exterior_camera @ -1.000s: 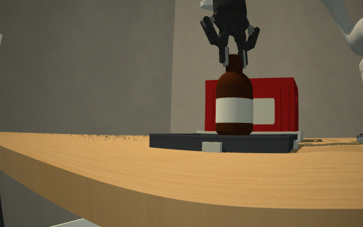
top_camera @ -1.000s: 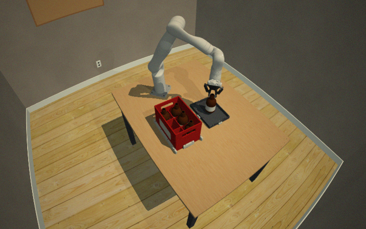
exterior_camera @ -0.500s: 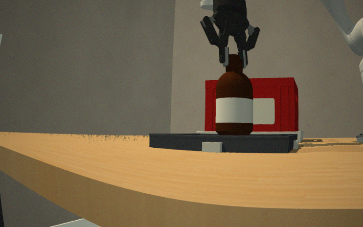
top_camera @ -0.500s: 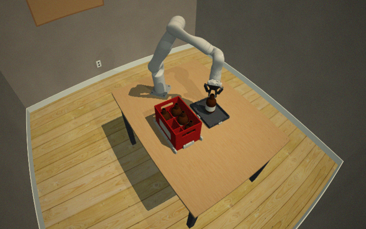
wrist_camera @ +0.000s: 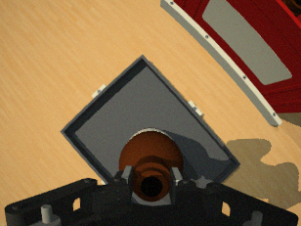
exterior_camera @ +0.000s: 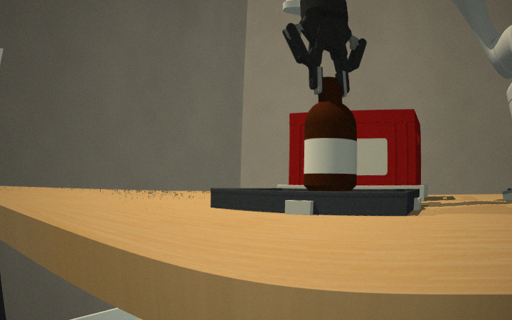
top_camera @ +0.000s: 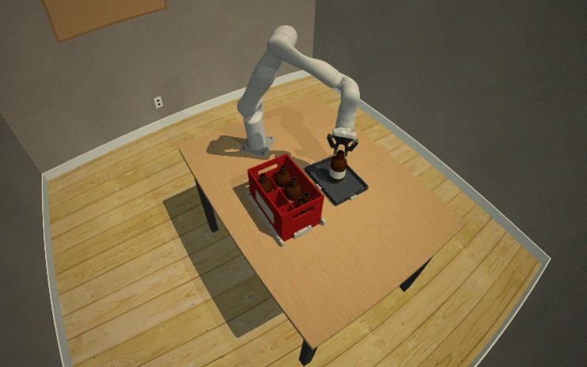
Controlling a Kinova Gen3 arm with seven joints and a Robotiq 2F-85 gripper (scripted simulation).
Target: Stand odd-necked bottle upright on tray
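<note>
The dark grey tray is 16 cm below my hand. The rest, counted from my hand: red crate: 7 cm ahead, 29 cm to the right, 9 cm below; glass bottle: 15 cm ahead, 23 cm to the right, 9 cm below.
</note>
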